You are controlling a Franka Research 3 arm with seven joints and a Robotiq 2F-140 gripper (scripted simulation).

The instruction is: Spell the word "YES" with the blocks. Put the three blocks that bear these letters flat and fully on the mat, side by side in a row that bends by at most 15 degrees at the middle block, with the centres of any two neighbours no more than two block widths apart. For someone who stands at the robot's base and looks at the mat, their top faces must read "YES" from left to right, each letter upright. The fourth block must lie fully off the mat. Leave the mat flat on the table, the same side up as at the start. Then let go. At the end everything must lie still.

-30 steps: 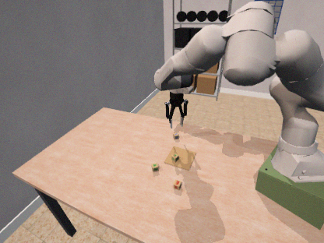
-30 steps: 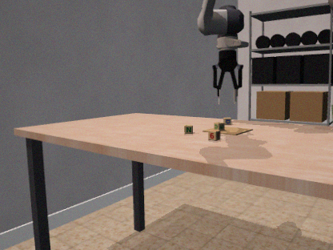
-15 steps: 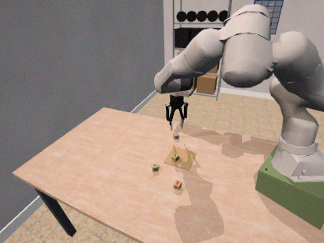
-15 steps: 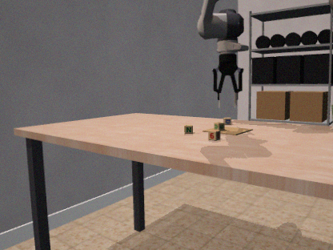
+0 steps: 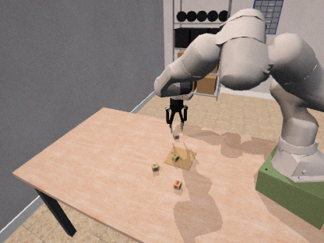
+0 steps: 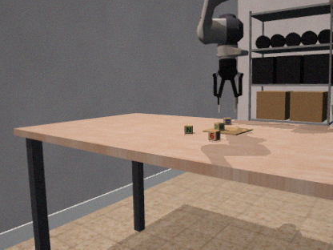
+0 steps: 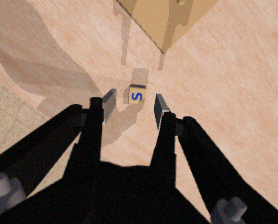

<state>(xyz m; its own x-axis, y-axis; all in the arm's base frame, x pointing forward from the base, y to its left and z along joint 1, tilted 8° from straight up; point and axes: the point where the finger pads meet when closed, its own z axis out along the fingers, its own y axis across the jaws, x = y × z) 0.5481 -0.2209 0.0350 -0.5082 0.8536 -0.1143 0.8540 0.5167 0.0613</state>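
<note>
Now: the S block 70 mm below my hand. From my hand the other things lie so: green N block (280 mm to the left, 70 mm below, 50 mm ahead); Y block (190 mm to the left, 70 mm below, 40 mm behind); tan mat (160 mm to the left, 80 mm below, 60 mm behind).
</note>
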